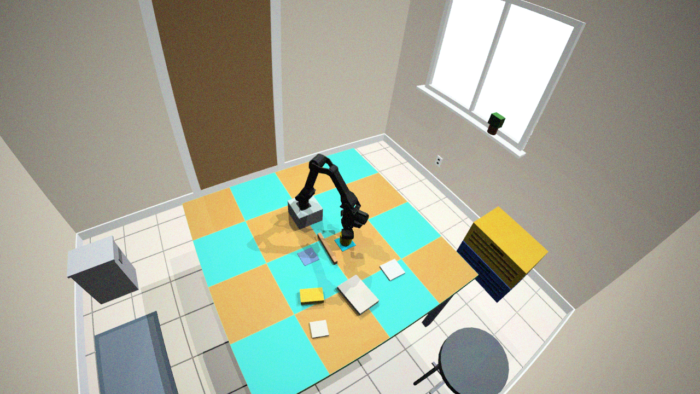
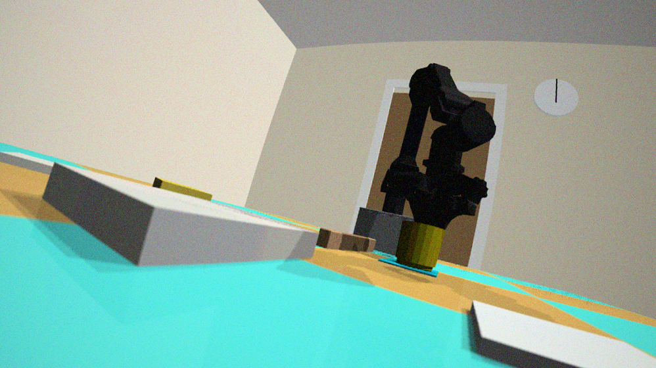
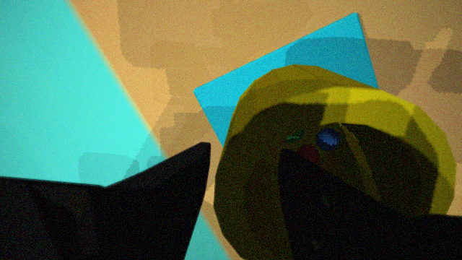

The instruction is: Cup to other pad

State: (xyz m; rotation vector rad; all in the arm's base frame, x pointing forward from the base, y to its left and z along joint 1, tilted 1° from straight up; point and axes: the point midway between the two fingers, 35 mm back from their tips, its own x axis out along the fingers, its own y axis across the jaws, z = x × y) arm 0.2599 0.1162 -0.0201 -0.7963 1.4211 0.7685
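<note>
Now: the olive-yellow cup 20 mm ahead of my gripper tip, 10 mm to the right of it and 10 mm below it. The rest, counted from my gripper tip: bright blue pad (50 mm below, 30 mm ahead, 20 mm to the right); then thin wooden bar (130 mm to the right, 40 mm below, 10 mm ahead); then grey-blue pad (240 mm to the right, 50 mm below).
</note>
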